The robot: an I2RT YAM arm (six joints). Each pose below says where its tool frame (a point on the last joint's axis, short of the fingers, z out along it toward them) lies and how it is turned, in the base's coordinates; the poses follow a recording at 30 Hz.
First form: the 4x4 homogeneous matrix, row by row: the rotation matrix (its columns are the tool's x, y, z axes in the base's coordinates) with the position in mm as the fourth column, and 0 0 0 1 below. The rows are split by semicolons.
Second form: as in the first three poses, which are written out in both.
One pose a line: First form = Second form
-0.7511 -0.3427 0.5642 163.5; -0.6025 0.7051 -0.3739 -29.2; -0.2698 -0.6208 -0.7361 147.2; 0 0 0 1 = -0.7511 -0.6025 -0.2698 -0.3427 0.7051 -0.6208 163.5 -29.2 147.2
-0.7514 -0.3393 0.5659 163.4; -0.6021 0.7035 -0.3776 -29.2; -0.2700 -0.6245 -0.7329 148.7; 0 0 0 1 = -0.7514 -0.6021 -0.2700 -0.3393 0.7035 -0.6245 163.4 -29.2 148.7
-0.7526 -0.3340 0.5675 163.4; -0.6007 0.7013 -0.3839 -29.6; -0.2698 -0.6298 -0.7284 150.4; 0 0 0 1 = -0.7526 -0.6007 -0.2698 -0.3340 0.7013 -0.6298 163.4 -29.6 150.4
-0.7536 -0.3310 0.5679 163.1; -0.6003 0.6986 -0.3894 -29.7; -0.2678 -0.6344 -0.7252 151.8; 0 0 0 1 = -0.7536 -0.6003 -0.2678 -0.3310 0.6986 -0.6344 163.1 -29.7 151.8
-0.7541 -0.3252 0.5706 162.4; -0.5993 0.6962 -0.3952 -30.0; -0.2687 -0.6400 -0.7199 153.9; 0 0 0 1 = -0.7541 -0.5993 -0.2687 -0.3252 0.6962 -0.6400 162.4 -30.0 153.9
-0.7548 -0.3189 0.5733 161.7; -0.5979 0.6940 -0.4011 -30.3; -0.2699 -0.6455 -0.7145 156.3; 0 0 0 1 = -0.7548 -0.5979 -0.2699 -0.3189 0.6940 -0.6455 161.7 -30.3 156.3
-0.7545 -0.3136 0.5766 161.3; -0.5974 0.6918 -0.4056 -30.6; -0.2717 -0.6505 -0.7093 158.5; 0 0 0 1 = -0.7545 -0.5974 -0.2717 -0.3136 0.6918 -0.6505 161.3 -30.6 158.5
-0.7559 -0.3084 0.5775 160.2; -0.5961 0.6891 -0.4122 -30.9; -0.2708 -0.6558 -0.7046 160.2; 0 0 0 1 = -0.7559 -0.5961 -0.2708 -0.3084 0.6891 -0.6558 160.2 -30.9 160.2
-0.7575 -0.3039 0.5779 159.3; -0.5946 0.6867 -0.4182 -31.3; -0.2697 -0.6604 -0.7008 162.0; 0 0 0 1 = -0.7575 -0.5946 -0.2697 -0.3039 0.6867 -0.6604 159.3 -31.3 162.0
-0.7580 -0.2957 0.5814 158.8; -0.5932 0.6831 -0.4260 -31.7; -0.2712 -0.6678 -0.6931 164.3; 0 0 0 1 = -0.7580 -0.5932 -0.2712 -0.2957 0.6831 -0.6678 158.8 -31.7 164.3
